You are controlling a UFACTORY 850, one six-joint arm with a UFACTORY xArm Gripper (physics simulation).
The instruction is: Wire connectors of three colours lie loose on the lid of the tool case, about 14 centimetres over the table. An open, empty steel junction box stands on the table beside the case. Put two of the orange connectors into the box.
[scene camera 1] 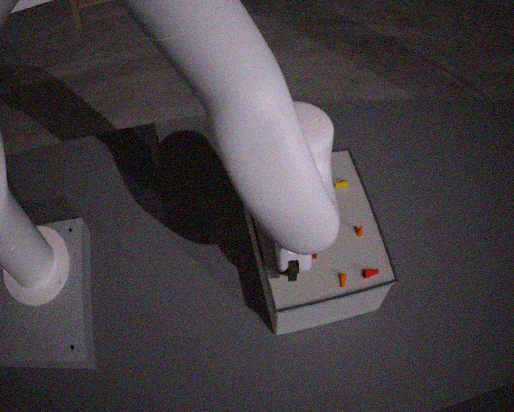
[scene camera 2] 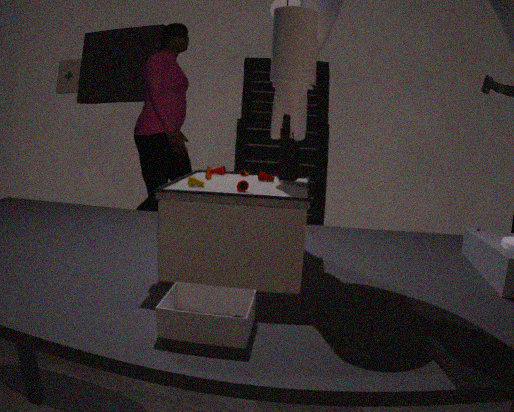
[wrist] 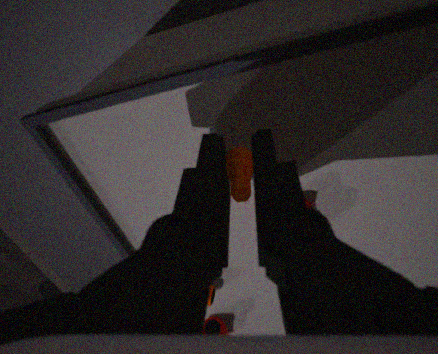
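Observation:
My gripper (scene camera 1: 293, 270) (scene camera 2: 288, 172) (wrist: 239, 163) is shut on an orange connector (wrist: 240, 172), low over one side of the pale case lid (scene camera 1: 310, 291) (wrist: 125, 150). In both scene views the fingers hide this connector. A second orange connector (scene camera 1: 342, 280) (scene camera 2: 244, 173) (wrist: 210, 295) lies on the lid, partly behind a finger in the wrist view. A third orange connector (scene camera 1: 359, 231) (scene camera 2: 208, 173) lies farther from the gripper. The open junction box (scene camera 2: 202, 327) stands on the table beside the case; it does not show in scene camera 1.
On the lid lie a red connector (scene camera 1: 370, 273) (scene camera 2: 218, 170), another red one (scene camera 1: 314, 256) (scene camera 2: 266, 176) near the gripper, a third red one (scene camera 2: 242, 186) and a yellow one (scene camera 1: 342, 184) (scene camera 2: 196, 182). The case (scene camera 2: 230, 240) rises well above the box. A person (scene camera 2: 167, 95) stands behind the table.

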